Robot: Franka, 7 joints.
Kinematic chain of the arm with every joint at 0, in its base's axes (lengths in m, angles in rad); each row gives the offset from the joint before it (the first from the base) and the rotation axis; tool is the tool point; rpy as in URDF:
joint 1: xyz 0 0 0.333 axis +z
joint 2: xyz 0 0 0 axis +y
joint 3: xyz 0 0 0.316 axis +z
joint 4: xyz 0.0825 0 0 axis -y
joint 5: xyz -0.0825 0 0.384 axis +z
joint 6: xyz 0 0 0 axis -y
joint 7: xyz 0.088 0 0 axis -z
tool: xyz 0 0 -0.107 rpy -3.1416 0 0
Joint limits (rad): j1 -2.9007..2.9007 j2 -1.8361..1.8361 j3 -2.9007..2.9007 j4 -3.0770..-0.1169 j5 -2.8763..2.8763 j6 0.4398..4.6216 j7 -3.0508..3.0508
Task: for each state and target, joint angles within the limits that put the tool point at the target. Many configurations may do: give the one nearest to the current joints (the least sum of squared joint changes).
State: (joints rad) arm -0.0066 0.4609 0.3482 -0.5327 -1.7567 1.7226 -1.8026
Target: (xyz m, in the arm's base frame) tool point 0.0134 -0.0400 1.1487
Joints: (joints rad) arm -0.0248 -0.1692 0.4490 -0.2925 -1.7869 1.6051 -1.8026
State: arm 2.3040 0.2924 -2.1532 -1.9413 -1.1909 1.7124 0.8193
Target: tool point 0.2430 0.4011 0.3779
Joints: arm 2.8086 0.3090 -1.6261 -2.3176 -1.0596 1.7072 0.8193
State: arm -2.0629 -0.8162 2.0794 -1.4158 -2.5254 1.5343 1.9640
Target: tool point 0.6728 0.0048 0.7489
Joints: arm -2.3485 -0.6724 1.9219 -1.2581 -2.5406 1.6261 1.9640
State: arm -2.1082 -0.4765 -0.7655 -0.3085 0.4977 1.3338 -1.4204
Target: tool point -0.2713 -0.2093 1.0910
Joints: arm -2.0535 0.1103 -0.6961 -0.4194 0.5489 1.9474 -1.4204
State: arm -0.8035 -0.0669 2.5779 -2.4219 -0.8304 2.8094 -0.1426
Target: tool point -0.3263 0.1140 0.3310
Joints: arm -0.2993 0.4407 2.9007 -2.9367 -0.9833 3.0209 -0.1426
